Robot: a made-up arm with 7 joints.
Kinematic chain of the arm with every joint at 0, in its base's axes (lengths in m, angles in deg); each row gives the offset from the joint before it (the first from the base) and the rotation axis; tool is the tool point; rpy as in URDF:
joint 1: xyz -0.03 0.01 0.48 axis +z
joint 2: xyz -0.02 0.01 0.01 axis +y
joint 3: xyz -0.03 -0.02 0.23 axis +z
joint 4: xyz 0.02 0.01 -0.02 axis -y
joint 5: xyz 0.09 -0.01 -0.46 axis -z
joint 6: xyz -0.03 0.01 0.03 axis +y
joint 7: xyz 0.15 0 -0.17 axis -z
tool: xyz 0 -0.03 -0.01 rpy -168.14 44.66 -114.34
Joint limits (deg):
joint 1: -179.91..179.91
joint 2: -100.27..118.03
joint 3: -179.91..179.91
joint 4: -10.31..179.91
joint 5: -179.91..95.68
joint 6: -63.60..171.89
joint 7: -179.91..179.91
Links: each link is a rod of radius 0.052 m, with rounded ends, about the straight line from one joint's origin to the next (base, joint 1, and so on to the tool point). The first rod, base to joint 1, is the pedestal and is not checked.
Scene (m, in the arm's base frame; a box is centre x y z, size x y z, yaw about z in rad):
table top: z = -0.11
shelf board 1: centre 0.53 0.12 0 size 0.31 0.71 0.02 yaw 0.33
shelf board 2: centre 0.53 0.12 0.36 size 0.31 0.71 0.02 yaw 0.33
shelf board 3: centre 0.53 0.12 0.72 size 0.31 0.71 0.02 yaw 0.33
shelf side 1: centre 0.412 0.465 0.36 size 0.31 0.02 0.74 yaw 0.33
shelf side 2: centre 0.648 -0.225 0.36 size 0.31 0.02 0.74 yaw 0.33
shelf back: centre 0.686 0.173 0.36 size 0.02 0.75 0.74 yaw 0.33
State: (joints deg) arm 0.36 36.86 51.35 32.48 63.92 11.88 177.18
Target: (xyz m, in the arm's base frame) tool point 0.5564 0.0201 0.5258
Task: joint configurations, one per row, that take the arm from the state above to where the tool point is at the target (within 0.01 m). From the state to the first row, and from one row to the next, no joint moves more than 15 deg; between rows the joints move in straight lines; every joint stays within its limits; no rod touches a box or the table.
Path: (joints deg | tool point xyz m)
1: 1.85 36.37 37.96 34.28 71.77 1.40 178.09 | 0.1629 0.2386 0.0736
2: 3.33 35.89 24.57 36.08 79.62 -9.08 179.00 | 0.2281 0.0947 0.0751
3: 4.82 35.40 11.19 37.87 87.47 -19.56 179.91 | 0.2505 -0.0527 0.1101
4: -0.62 22.32 17.25 35.09 87.65 -30.48 179.91 | 0.3008 -0.0577 0.2081
5: -6.05 9.24 23.31 32.31 87.83 -41.41 179.91 | 0.3237 -0.0688 0.3166
6: -11.49 -3.85 29.37 29.53 88.02 -52.33 179.91 | 0.3164 -0.0772 0.4261
7: -16.93 -16.93 35.43 26.75 88.20 -63.26 179.91 | 0.2812 -0.0742 0.5258
8: -17.67 -11.96 34.01 34.87 82.16 -48.85 179.53 | 0.3597 -0.0620 0.5188
9: -18.42 -6.98 32.59 42.98 76.13 -34.45 179.15 | 0.4341 -0.0394 0.5165
10: -19.17 -2.01 31.16 51.10 70.10 -20.05 178.77 | 0.5006 -0.0107 0.5194
11: -19.91 2.96 29.74 59.21 64.06 -5.64 178.39 | 0.5564 0.0202 0.5258

